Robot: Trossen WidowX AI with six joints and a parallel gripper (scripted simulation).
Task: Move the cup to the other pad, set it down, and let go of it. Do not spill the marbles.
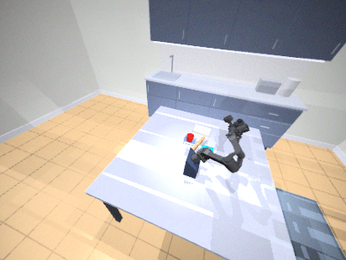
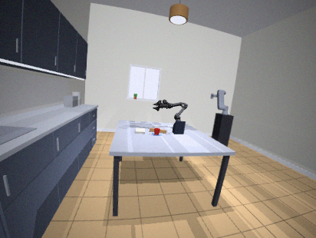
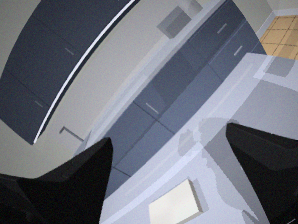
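My gripper tip is 32 cm to the right of the cup, 29 cm above it and 6 cm past it. Also, from my gripper tip: pale flat block 32 cm below, 24 cm to the left, 16 cm ahead; then wooden block 32 cm below, 22 cm to the left, 8 cm behind; then cyan pad 34 cm below, 12 cm to the left, 11 cm behind.
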